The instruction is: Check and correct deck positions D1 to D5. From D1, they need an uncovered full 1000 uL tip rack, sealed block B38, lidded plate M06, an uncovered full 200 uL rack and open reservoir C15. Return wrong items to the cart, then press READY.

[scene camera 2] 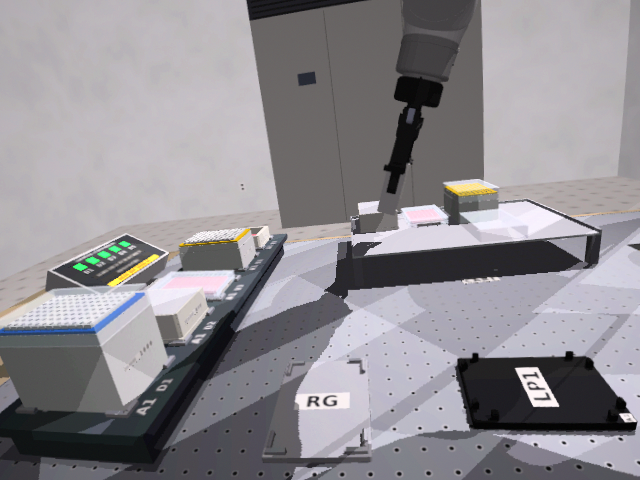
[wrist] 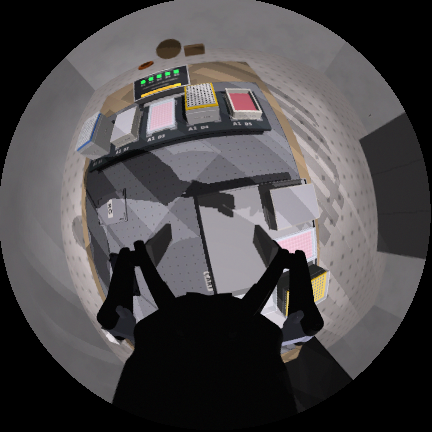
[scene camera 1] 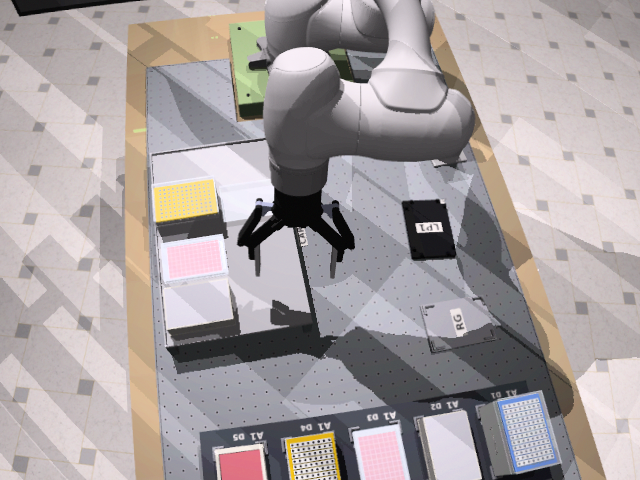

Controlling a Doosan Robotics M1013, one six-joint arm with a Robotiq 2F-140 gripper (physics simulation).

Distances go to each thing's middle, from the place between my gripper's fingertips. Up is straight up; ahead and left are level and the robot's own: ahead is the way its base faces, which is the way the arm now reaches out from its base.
The black LP1 pad [scene camera 2: 516,393] lies 34 cm to the left of my hand, 14 cm below it and 8 cm behind it. The rest, counted from my hand: blue-rimmed tip box [scene camera 2: 80,379] (39 cm ahead, 31 cm to the left, 5 cm below); RG pad [scene camera 2: 322,415] (32 cm to the left, 14 cm below, 14 cm ahead).
